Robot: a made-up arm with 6 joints.
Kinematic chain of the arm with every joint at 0, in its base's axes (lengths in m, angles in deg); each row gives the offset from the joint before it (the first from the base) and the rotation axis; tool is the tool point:
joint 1: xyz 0 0 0.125 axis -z
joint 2: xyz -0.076 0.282 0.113 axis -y
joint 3: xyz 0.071 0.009 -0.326 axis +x
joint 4: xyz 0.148 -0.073 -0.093 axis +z
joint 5: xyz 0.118 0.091 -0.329 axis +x
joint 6: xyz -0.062 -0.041 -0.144 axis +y
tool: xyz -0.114 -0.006 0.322
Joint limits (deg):
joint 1: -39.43..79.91
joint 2: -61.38..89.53
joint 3: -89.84..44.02
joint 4: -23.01..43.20
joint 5: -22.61..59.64
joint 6: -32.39..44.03
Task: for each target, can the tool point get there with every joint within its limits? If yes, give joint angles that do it. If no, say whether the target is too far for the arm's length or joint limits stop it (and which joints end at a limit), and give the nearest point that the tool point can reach.
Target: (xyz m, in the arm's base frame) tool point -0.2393 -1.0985 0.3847
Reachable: no: joint limits stop it (at a limit: joint 1, joint 4, joint 5, joint 6) | nearest point 0.0756 -0.6342 0.3318 | short by 0.564 m
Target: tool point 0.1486 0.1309 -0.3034
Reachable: yes | joints 26.80 2.34 -19.71 18.02 -9.37 -2.64
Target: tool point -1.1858 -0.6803 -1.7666
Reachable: no: too far | nearest point -0.5852 -0.1243 -0.4790 | short by 1.526 m
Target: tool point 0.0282 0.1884 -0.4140
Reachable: yes | joints 63.39 -18.21 -10.12 -12.20 48.74 -3.70
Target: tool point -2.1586 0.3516 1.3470
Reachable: no: too far | nearest point -0.8475 0.1380 -0.0829 | short by 1.952 m
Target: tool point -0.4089 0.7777 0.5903
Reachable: no: joint limits stop it (at a limit: joint 1, joint 2, joint 3, joint 4, joint 5, joint 6) | nearest point -0.1043 0.6498 0.5214 | short by 0.337 m
